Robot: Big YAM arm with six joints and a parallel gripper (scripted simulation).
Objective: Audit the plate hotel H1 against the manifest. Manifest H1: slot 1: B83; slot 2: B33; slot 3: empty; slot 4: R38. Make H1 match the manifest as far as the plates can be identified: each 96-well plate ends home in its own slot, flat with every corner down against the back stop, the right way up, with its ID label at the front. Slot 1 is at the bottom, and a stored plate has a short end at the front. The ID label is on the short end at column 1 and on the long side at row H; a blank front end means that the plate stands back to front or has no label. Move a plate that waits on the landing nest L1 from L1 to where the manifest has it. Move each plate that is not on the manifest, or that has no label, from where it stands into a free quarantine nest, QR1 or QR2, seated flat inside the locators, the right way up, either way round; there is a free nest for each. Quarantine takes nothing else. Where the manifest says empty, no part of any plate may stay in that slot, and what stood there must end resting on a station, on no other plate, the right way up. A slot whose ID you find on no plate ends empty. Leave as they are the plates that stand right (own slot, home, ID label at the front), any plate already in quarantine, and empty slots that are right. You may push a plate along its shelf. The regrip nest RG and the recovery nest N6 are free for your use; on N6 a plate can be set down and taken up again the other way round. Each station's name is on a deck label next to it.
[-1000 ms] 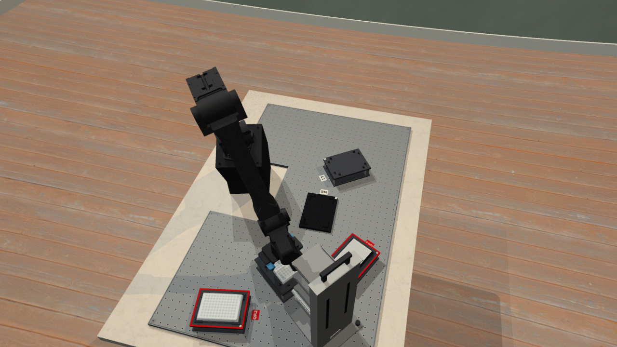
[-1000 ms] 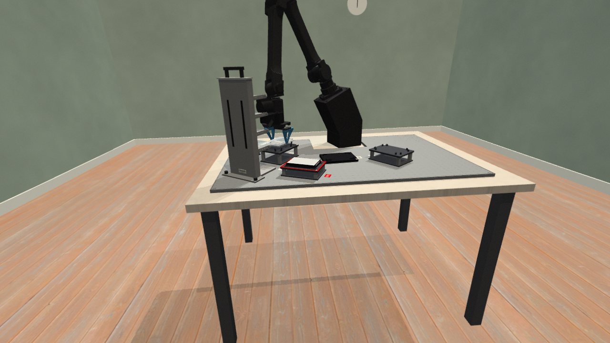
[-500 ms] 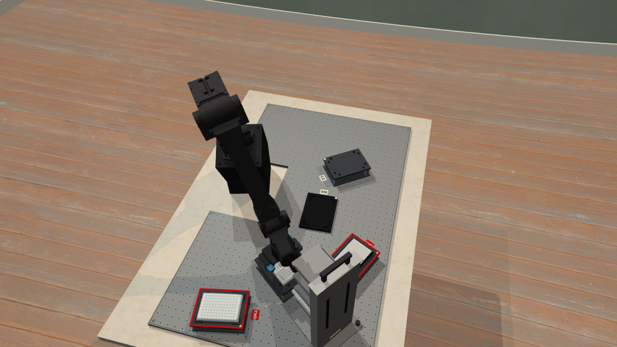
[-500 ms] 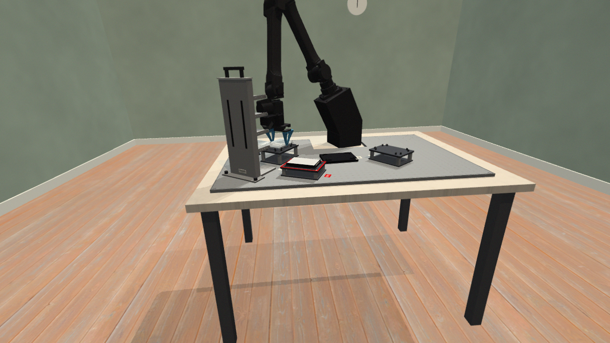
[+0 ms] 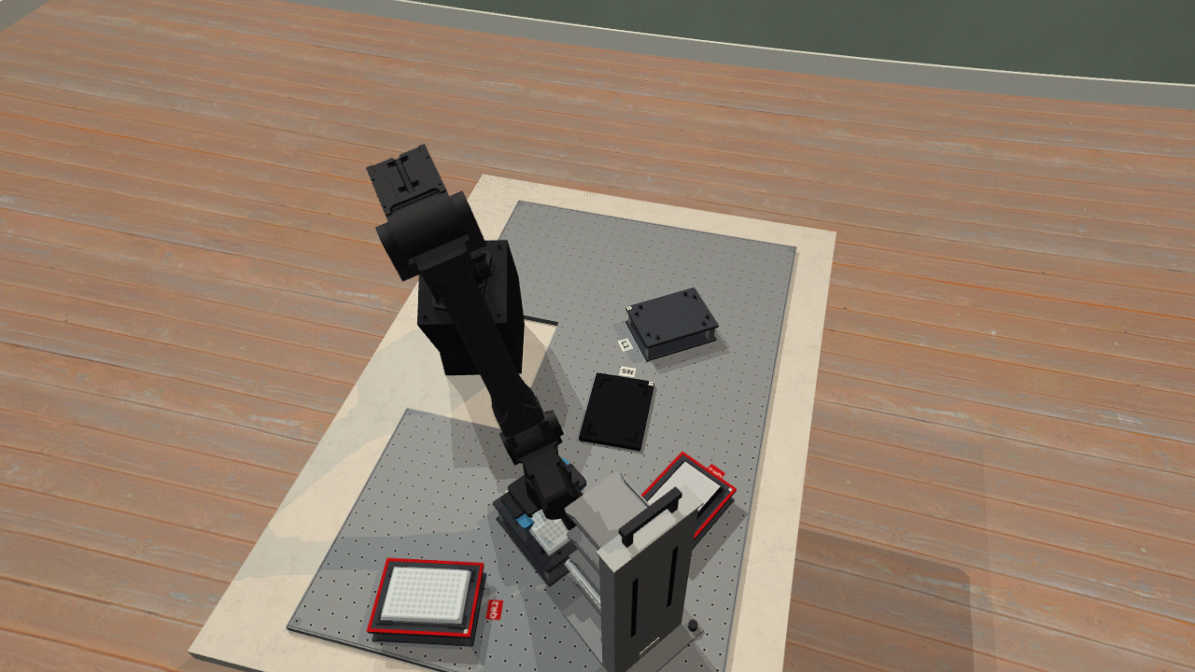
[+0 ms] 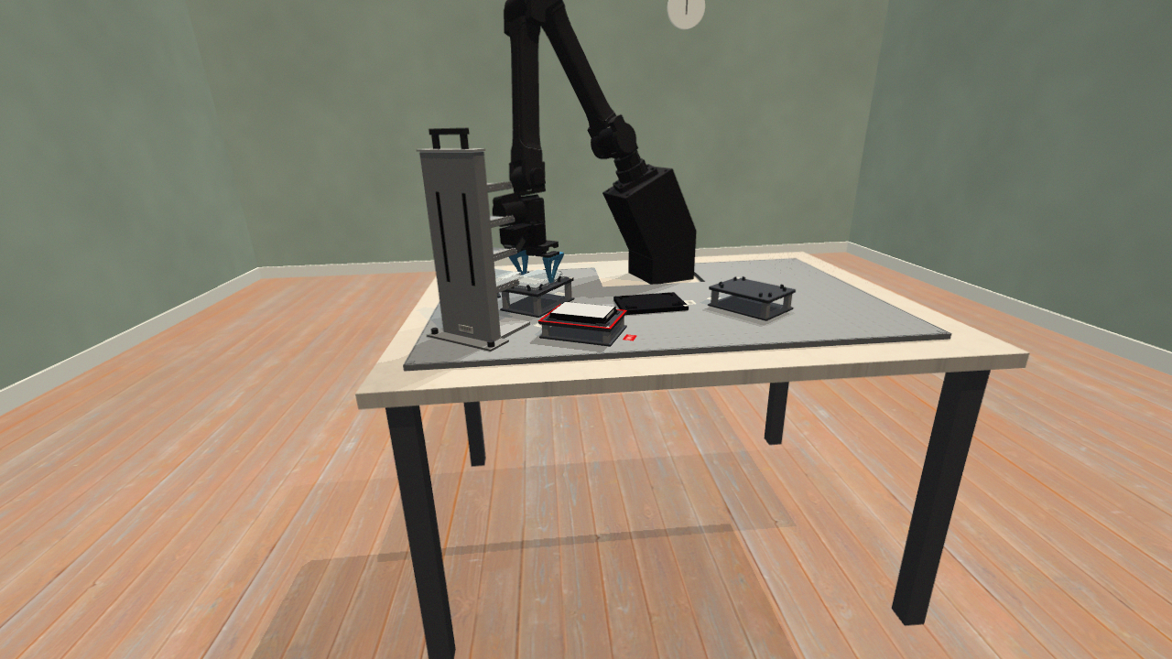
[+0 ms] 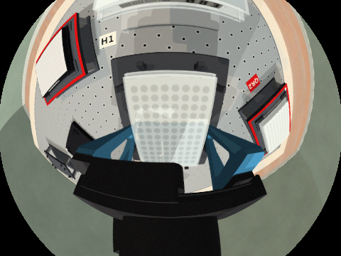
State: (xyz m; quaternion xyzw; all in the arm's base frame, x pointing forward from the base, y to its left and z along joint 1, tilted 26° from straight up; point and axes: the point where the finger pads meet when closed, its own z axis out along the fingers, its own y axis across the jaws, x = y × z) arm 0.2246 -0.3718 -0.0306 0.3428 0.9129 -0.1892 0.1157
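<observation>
The regrip nest RG lies 20 mm below my hand. The rest, counted from my hand: red-edged quarantine nest QR1 (230 mm ahead, 70 mm to the left, 40 mm below); H1 deck label (160 mm ahead, 70 mm below, 10 mm to the right); red-edged quarantine nest QR2 (170 mm behind, 160 mm to the right, 40 mm below).
</observation>
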